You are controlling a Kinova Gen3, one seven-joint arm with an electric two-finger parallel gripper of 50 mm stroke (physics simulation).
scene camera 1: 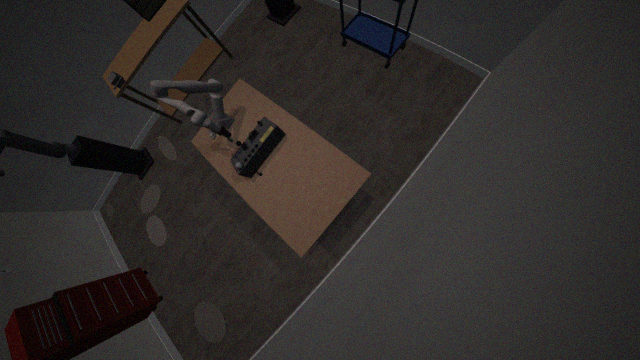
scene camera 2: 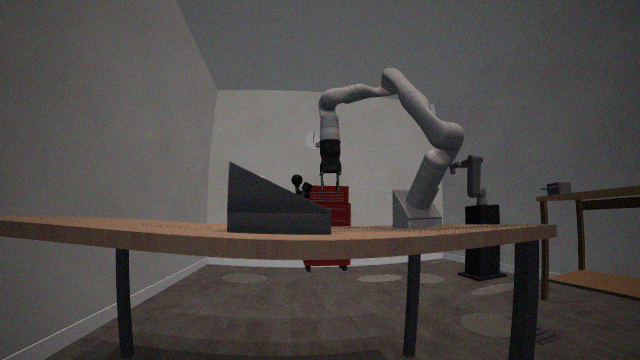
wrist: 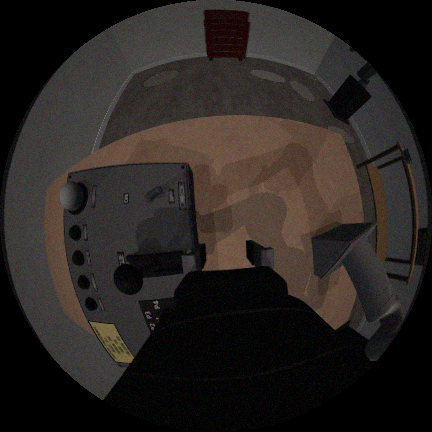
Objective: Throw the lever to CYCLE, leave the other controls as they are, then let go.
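Where they show: gripper, fingertip midpoint: [scene camera 1: 230,139] [scene camera 2: 330,190] [wrist: 225,250]; arm's base, link origin: [scene camera 1: 219,116] [scene camera 2: 417,201] [wrist: 353,249].
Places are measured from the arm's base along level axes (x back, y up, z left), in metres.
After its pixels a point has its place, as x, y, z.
Observation:
The dark grey control panel [scene camera 1: 263,152] {-0.631, -0.003, 0.044} [scene camera 2: 270,205] {-0.516, -0.029, 0.281} [wrist: 107,215] {-0.526, 0.028, -0.120} stands on the wooden table [scene camera 1: 310,190] {-1.125, -0.098, 0.067} [scene camera 2: 165,240] {-0.705, -0.110, 0.454} [wrist: 240,130] {-0.252, -0.098, -0.347}. Its lever, with a black ball knob [scene camera 1: 239,143] {-0.464, 0.088, -0.024} [scene camera 2: 297,180] {-0.448, 0.074, -0.012} [wrist: 128,278] {-0.436, 0.092, -0.038}, rises from a dark slot. The CYCLE marking is not readable. My gripper [scene camera 1: 230,139] {-0.325, 0.045, -0.061} [scene camera 2: 330,188] {-0.325, 0.045, -0.061} [wrist: 225,250] {-0.325, 0.045, -0.061} is open and empty, pointing down. It is beside the lever, towards the panel's low edge; table shows between the fingers in the wrist view. The fingertips are apart from the knob. The gripper body hides part of the panel.
The panel also carries a pale round knob [wrist: 73,196] {-0.567, 0.088, -0.149}, a small toggle [wrist: 155,193] {-0.424, 0.025, -0.147}, several dark round buttons or lamps, a yellow label [wrist: 111,342] {-0.589, 0.062, 0.168} and a partly hidden P-numbered dial. The arm's base [scene camera 2: 416,212] {-0.026, -0.042, 0.046} stands on the table. A red tool chest [scene camera 1: 95,305] [scene camera 2: 340,214] [wrist: 226,34] stands beyond.

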